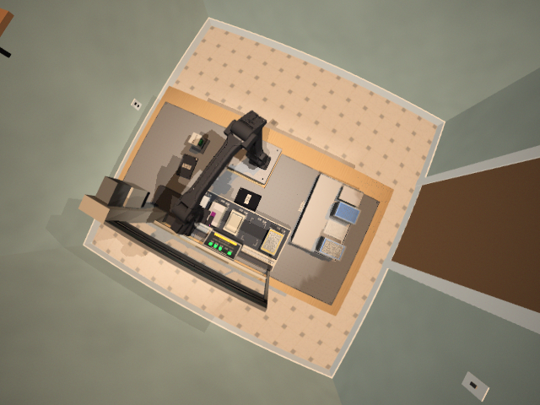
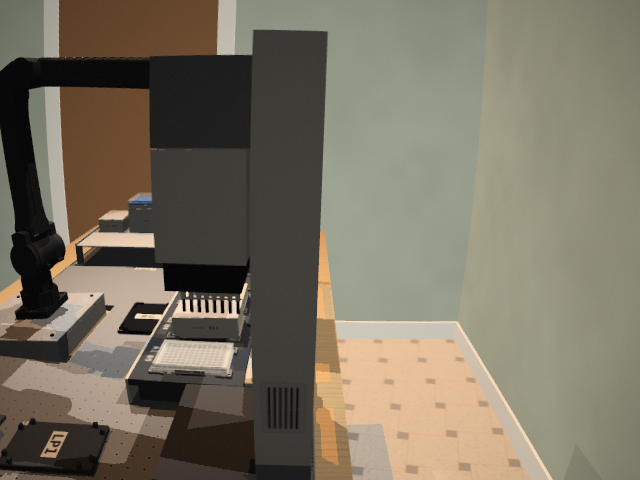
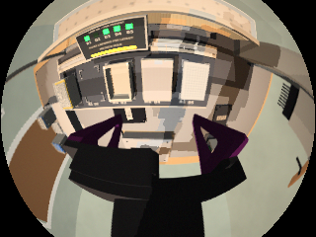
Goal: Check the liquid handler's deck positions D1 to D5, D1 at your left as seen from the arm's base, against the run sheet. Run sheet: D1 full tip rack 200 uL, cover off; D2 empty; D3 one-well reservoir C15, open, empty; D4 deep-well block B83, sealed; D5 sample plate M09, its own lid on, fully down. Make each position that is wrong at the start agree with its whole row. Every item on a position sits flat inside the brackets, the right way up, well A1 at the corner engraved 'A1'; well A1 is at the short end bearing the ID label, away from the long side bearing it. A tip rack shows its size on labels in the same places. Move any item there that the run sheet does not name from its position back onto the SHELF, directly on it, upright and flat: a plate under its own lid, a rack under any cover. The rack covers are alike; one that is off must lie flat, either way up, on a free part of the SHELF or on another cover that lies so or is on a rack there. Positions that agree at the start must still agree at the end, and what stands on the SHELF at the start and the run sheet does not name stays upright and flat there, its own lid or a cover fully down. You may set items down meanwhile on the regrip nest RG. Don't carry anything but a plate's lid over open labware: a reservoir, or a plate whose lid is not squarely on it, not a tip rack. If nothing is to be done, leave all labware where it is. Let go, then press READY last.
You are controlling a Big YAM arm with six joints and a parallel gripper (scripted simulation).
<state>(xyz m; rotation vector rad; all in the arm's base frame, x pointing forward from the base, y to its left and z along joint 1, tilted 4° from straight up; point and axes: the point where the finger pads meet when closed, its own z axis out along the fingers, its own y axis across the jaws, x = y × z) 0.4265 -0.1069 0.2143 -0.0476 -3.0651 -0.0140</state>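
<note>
My hand is 200 mm above the pale block. Also, from my hand: pipetting head 350 mm to the right, 100 mm above, 60 mm ahead; cream reservoir 220 mm below, 120 mm to the left; regrip nest 270 mm below, 160 mm behind, 130 mm to the left.
</note>
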